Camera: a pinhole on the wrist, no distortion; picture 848 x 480 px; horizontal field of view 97.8 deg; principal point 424.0 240.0 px. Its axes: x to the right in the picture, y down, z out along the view. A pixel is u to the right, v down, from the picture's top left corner.
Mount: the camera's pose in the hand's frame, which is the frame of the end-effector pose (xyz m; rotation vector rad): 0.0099 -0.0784 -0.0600 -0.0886 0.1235 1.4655
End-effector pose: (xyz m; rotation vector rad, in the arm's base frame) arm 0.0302 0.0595 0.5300 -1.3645 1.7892 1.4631
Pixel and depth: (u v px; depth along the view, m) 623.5 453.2 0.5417
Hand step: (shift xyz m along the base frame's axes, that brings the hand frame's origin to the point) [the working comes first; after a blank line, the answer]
In the camera's frame: 0.2922 0.3122 0.5417

-0.2766 0.4888 0.2088
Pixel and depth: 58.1 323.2 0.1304
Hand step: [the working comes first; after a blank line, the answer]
In the camera's frame: -0.1290 0.0293 0.1304

0.1547 0.1012 -0.0917
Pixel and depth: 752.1 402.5 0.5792
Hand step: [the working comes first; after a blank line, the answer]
In the camera's frame: 0.5138 0.2545 0.5792

-0.5030 0.4499 0.2416
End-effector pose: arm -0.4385 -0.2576 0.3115 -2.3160 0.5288 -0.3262
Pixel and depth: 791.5 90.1 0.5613
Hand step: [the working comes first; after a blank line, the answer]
In the camera's frame: 0.5577 -0.2275 0.5613

0.2843 -0.2334 -0.6378
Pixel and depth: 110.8 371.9 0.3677
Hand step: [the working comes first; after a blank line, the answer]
In the camera's frame: -0.3114 0.1311 0.3677

0.0965 0.4849 -0.0295
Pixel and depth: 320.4 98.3 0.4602
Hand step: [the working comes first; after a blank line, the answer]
In the camera's frame: -0.1289 -0.1763 0.4602

0.3640 0.2666 -0.1605
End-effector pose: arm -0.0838 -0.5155 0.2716 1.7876 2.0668 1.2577
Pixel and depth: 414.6 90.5 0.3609
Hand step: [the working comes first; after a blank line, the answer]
In the camera's frame: -0.0092 -0.1459 0.3609

0.0856 0.2919 -0.1592
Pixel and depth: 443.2 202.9 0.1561
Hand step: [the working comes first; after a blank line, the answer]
In the camera's frame: 0.0081 -0.0157 0.1561

0.0072 0.0754 -0.0807
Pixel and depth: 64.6 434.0 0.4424
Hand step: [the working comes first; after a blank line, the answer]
In the camera's frame: -0.4299 0.2320 0.4424

0.0140 0.0206 -0.6569
